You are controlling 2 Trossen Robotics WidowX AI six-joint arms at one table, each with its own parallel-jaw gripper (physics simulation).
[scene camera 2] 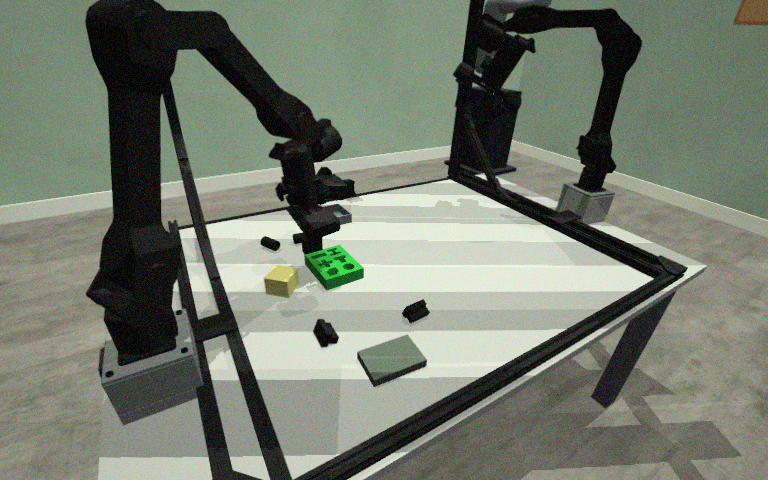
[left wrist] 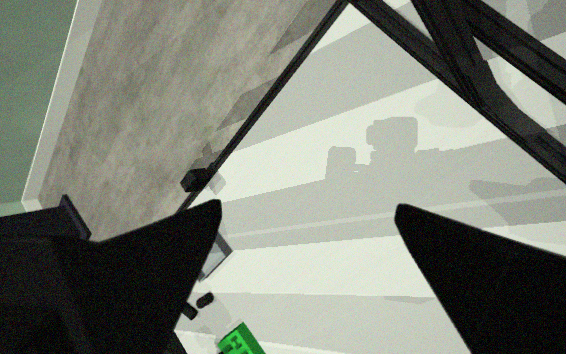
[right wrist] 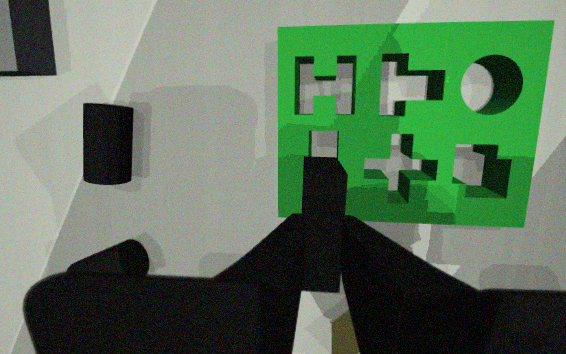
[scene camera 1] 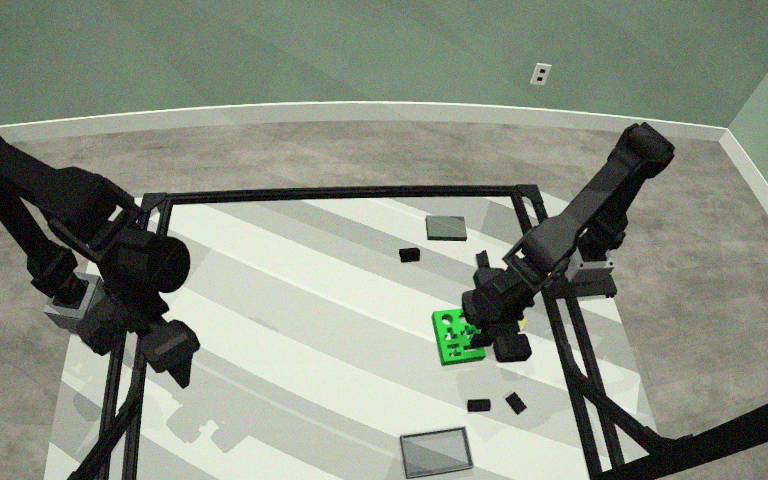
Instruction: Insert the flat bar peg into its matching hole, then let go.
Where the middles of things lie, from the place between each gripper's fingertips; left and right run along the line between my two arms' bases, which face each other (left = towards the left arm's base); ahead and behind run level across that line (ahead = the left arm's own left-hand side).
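Green hole block (scene camera 1: pixel 459 342): 120 mm ahead of my left hand, 480 mm to the right of it and 260 mm below it. Measured from my left hand also, the yellow cube (scene camera 2: pixel 281 281) is 120 mm ahead, 600 mm to the right and 250 mm below, and the dark bar peg (right wrist: pixel 324 193) is 80 mm ahead, 510 mm to the right and 210 mm below.
Relative to my right hand: the green hole block is 5 cm below, 3 cm ahead and 3 cm to the left; the yellow cube is 5 cm below, 4 cm ahead and 8 cm to the right; the dark bar peg is 1 cm below.
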